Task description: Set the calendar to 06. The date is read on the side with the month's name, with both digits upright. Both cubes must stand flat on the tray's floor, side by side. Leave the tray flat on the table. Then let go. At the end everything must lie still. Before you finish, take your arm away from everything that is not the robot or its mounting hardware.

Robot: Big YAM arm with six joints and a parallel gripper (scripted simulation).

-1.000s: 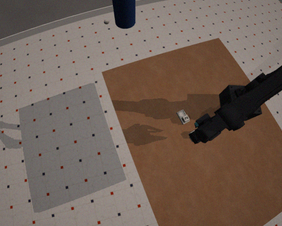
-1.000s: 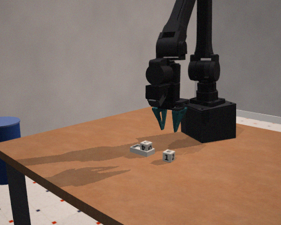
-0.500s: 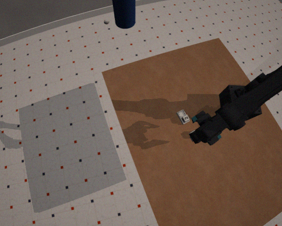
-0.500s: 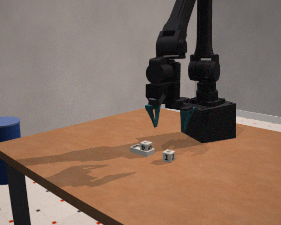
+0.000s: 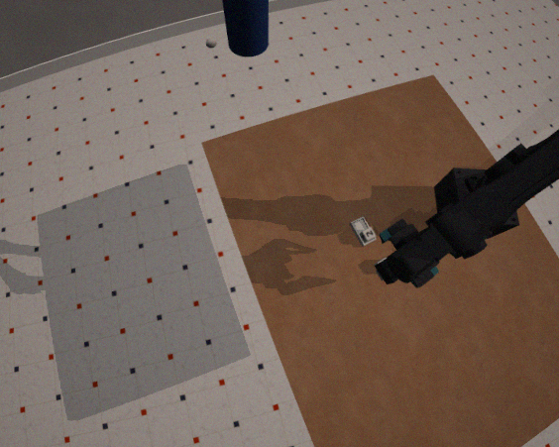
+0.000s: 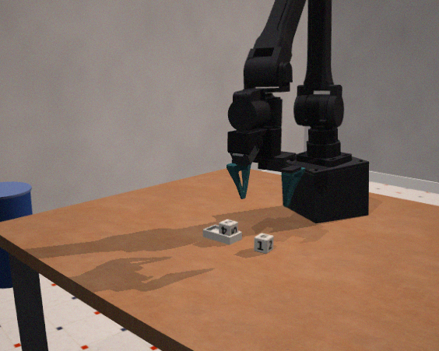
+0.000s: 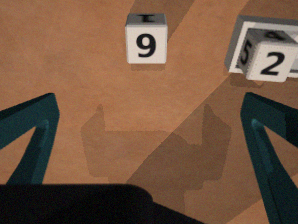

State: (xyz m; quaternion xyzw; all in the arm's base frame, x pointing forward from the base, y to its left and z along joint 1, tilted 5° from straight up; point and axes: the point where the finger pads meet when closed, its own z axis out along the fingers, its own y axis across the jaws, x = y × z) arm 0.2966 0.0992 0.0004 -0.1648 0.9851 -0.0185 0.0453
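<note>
The white digit cube is 9 cm below my hand. Also, from my hand: white tray 10 cm to the right, 10 cm below, 2 cm ahead.
</note>
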